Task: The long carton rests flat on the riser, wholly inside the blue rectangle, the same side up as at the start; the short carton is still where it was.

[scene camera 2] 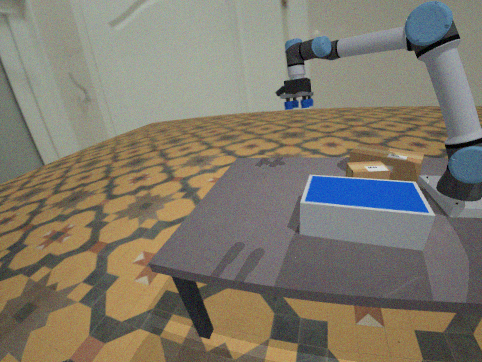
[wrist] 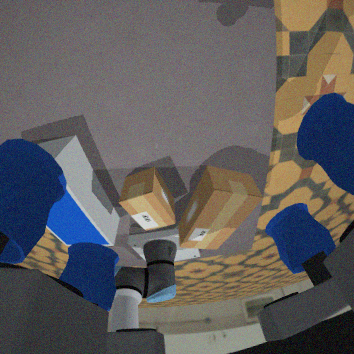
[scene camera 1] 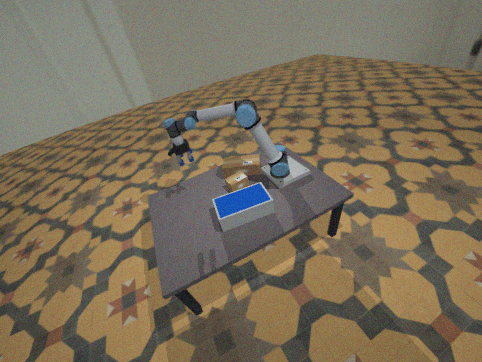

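Seen in the pictures: end effector, tool point: (scene camera 2: 299,107) (wrist: 190,207) (scene camera 1: 186,158); arm's base, origin of the base link: (scene camera 2: 457,191) (wrist: 159,246).
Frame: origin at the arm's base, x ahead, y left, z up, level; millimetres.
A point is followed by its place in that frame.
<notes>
The long carton (scene camera 1: 254,170) @(x 172, y -114, z 12 mm) (scene camera 2: 409,168) @(x 163, y -110, z 38 mm) (wrist: 220,207) @(x 343, y -229, z 68 mm) lies on the table behind the short carton in the scene views, near the robot base. The short carton (scene camera 1: 237,183) @(x 353, y 26, z 55 mm) (scene camera 2: 361,173) @(x 373, y 32, z 60 mm) (wrist: 142,201) @(x 399, y -24, z 68 mm) stands on the table between the long carton and the riser. The grey-white riser (scene camera 1: 247,216) @(x 381, y 331, z 26 mm) (scene camera 2: 365,230) @(x 365, y 330, z 15 mm) (wrist: 86,167) @(x 469, y 133, z -11 mm) bears the blue rectangle (scene camera 1: 242,201) @(x 379, y 251, z 86 mm) (scene camera 2: 367,194) @(x 366, y 246, z 86 mm) (wrist: 74,220) @(x 357, y 191, z 87 mm) on its top; no carton is on it. My gripper (scene camera 1: 186,160) @(x 645, y -130, z 294 mm) (scene camera 2: 299,104) @(x 645, y -130, z 294 mm) (wrist: 188,212) @(x 645, y -130, z 294 mm) is open, its blue cups holding nothing. It hangs high, to the left of both cartons in the scene views.
The table (scene camera 1: 190,220) @(x 755, y 142, z -34 mm) (scene camera 2: 240,210) @(x 807, y 254, z -34 mm) (wrist: 150,75) @(x 670, y -85, z -34 mm) carries the riser, both cartons and the light robot base plate (scene camera 1: 300,172) @(x -138, y 79, z 3 mm) (wrist: 189,253) @(x -118, y -135, z -6 mm). The base is close to the cartons. The long carton lies near a table edge in the wrist view.
</notes>
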